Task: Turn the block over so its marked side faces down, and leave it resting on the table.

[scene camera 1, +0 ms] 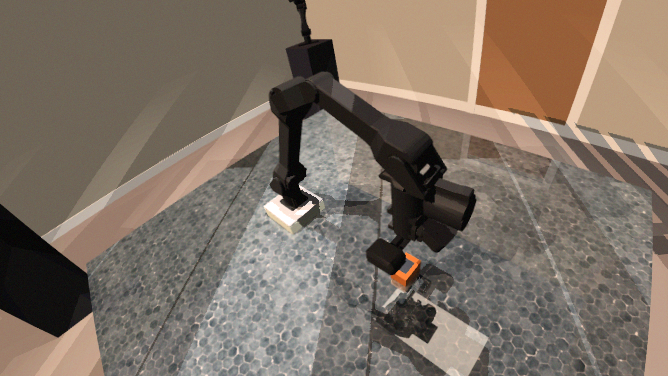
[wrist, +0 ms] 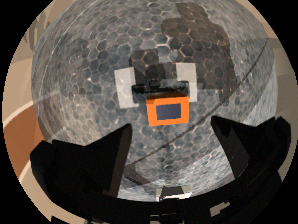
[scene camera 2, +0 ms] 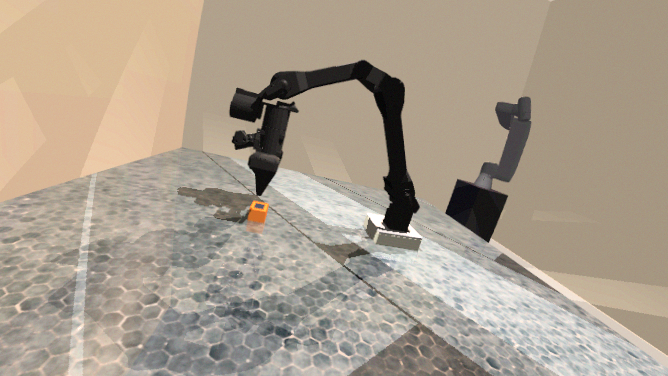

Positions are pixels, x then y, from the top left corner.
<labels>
my gripper: scene camera 1 407, 255; wrist 173, 124; scene camera 2 261, 189
</labels>
